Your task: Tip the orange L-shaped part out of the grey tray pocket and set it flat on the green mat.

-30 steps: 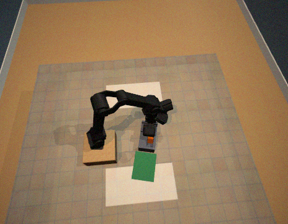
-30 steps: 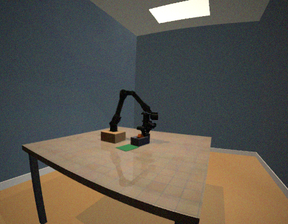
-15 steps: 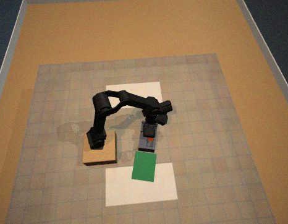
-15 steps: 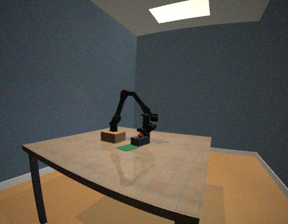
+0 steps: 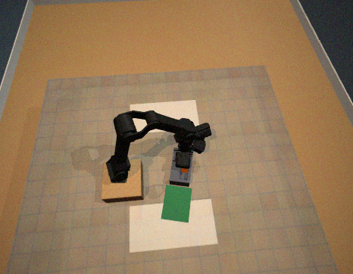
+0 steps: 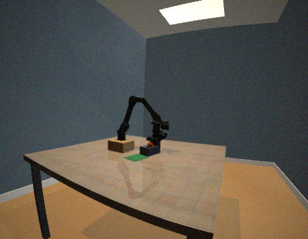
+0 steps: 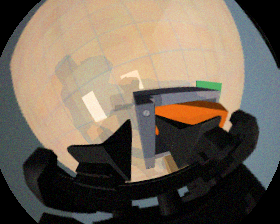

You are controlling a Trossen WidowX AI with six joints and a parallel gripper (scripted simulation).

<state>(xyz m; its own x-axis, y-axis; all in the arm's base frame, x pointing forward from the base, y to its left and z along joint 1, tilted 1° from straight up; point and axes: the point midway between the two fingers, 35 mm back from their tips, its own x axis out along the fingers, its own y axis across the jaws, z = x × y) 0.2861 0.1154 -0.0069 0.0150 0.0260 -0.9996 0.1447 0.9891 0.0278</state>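
Now: gripper tip 40 mm to the left of the orange L-shaped part and 10 mm past it. The rest, counted from my gripper tip: green mat 220 mm to the right, 50 mm below, 40 mm behind.
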